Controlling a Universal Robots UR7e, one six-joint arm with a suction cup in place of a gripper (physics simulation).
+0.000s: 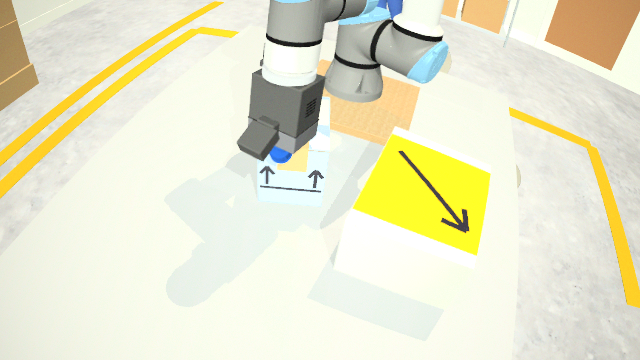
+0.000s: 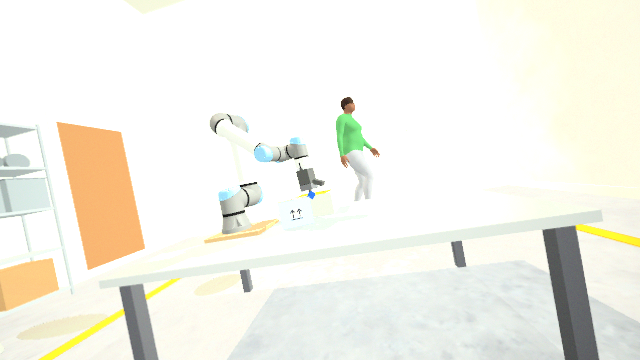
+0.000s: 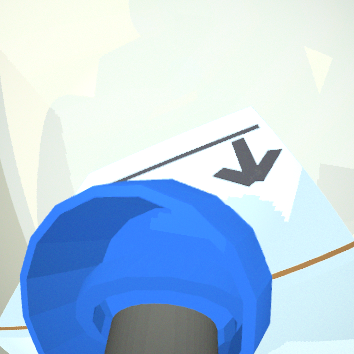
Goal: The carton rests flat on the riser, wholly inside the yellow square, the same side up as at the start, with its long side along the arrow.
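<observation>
The carton (image 1: 291, 183) (image 2: 295, 214) (image 3: 309, 218) is pale blue with two up-arrows over a line on its side and tan tape across its top. It stands on the table left of the riser. My blue suction cup (image 1: 281, 154) (image 2: 311, 194) (image 3: 147, 246) is pressed flat on the carton's top near the edge above the arrows, and it grips the carton. The white riser (image 1: 402, 259) (image 2: 323, 203) carries the yellow square (image 1: 402, 201) with a black arrow (image 1: 431, 189) pointing to the near right. Nothing lies on the square.
The arm's base stands on a wooden plate (image 1: 376, 111) (image 2: 241, 232) behind the carton. A person in a green top (image 2: 351, 134) walks beyond the table (image 2: 358, 243). A shelf rack (image 2: 13, 131) and an orange panel (image 2: 100, 192) stand at the left.
</observation>
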